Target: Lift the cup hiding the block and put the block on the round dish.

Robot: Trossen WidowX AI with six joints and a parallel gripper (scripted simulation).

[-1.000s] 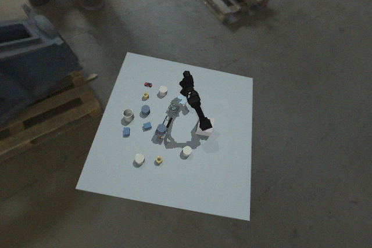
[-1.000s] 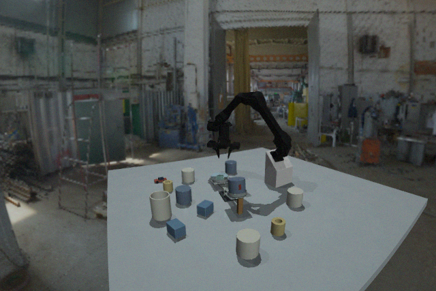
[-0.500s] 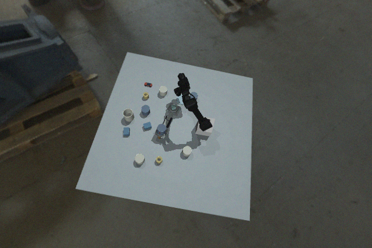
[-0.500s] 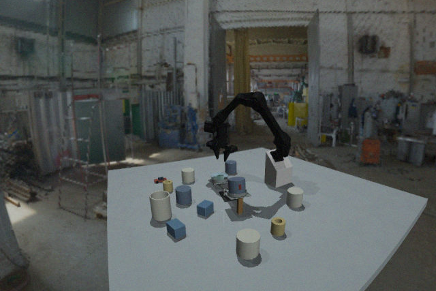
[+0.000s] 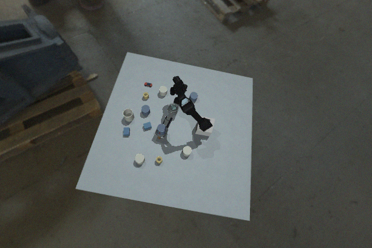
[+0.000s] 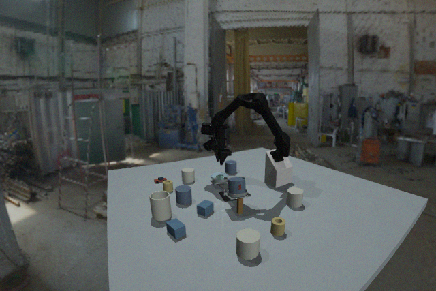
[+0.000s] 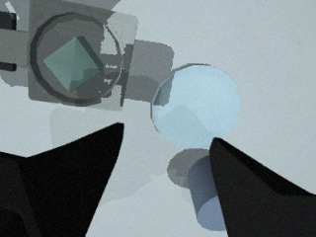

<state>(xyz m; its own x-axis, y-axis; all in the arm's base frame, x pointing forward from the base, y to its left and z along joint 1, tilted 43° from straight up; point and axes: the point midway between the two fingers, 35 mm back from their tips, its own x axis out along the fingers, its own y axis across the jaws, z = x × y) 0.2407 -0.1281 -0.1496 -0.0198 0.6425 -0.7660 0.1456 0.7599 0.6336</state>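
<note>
Right now the light blue round dish is 2 cm behind my gripper tip, 4 cm to the right of it and 10 cm below it. Round my gripper tip: balance beam (7 cm ahead, 20 cm to the left, 6 cm below); then beige cup (39 cm ahead, 23 cm to the left, 6 cm below); then red piece (31 cm ahead, 12 cm to the right, 9 cm below).
</note>
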